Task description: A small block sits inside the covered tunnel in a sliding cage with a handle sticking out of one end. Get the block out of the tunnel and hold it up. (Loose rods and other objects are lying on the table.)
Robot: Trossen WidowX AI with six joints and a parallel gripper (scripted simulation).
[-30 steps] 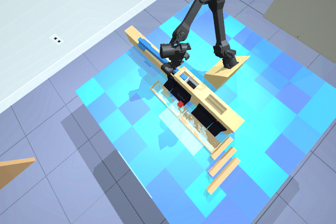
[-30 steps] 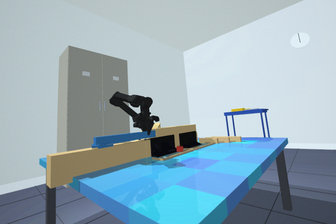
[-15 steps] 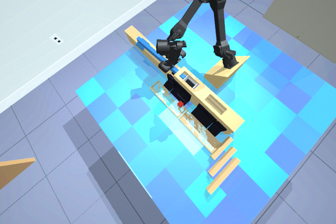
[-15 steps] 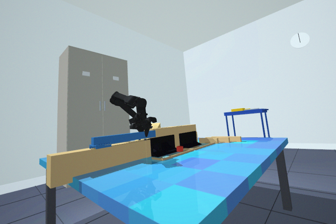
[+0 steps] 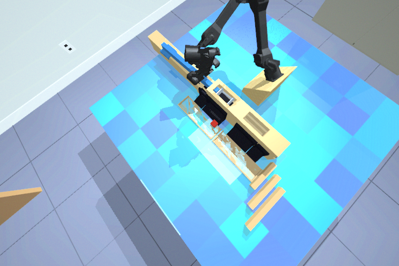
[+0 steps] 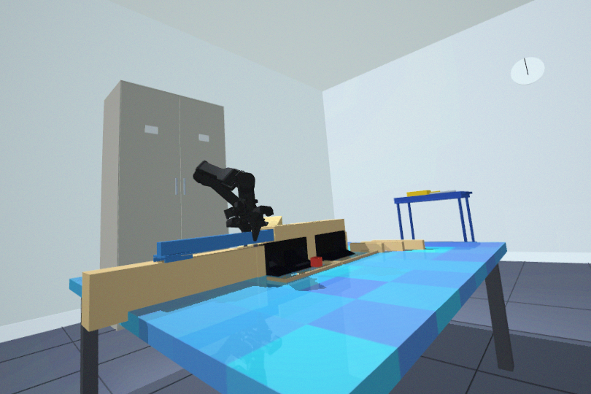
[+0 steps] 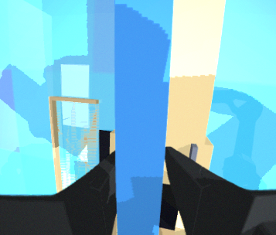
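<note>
My gripper tip is 6 cm to the right of the tan tunnel, 4 cm above it and 1 cm short of it. Round my gripper tip: small red block: 22 cm to the left, 9 cm below, 7 cm ahead.
</note>
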